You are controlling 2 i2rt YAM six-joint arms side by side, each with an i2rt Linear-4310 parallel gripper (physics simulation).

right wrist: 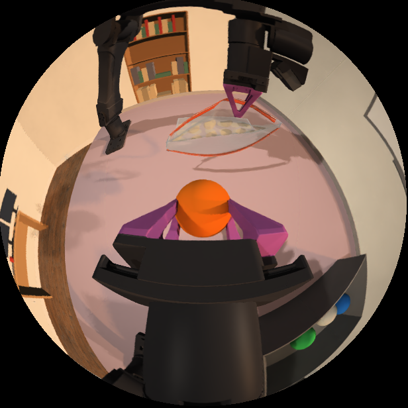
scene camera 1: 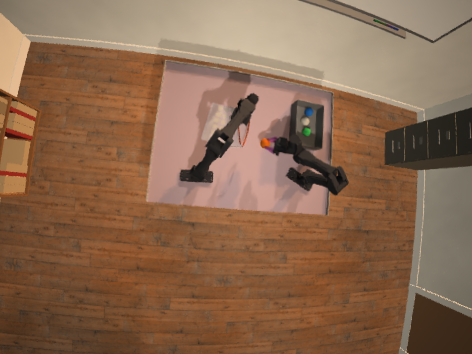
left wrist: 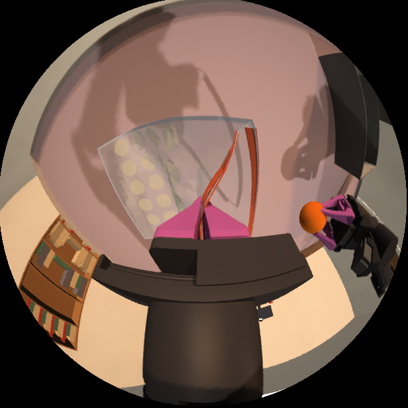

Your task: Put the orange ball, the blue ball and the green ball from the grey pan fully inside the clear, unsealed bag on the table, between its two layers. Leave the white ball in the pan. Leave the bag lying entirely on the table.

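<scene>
The clear bag (scene camera 1: 214,121) (left wrist: 200,135) (right wrist: 200,145) with pale round spots lies on the pink table, its red-edged mouth raised and gaping toward the pan. My left gripper (left wrist: 201,201) (right wrist: 237,116) is shut on the upper layer's red edge, holding it up. My right gripper (left wrist: 310,217) (right wrist: 202,201) is shut on the orange ball (scene camera 1: 265,143) (left wrist: 312,217) (right wrist: 202,195), above the table between bag and pan. The blue ball (scene camera 1: 309,112) (right wrist: 343,304), white ball (scene camera 1: 305,121) (right wrist: 327,316) and green ball (scene camera 1: 306,131) (right wrist: 303,339) sit in the grey pan (scene camera 1: 313,142) (left wrist: 345,115) (right wrist: 310,295).
The pink table (scene camera 1: 175,100) has a raised border along its back. The left forearm passes over part of the bag in the scene view. The right forearm stands near the pan's front end. A bookshelf and dark cabinets stand off the table.
</scene>
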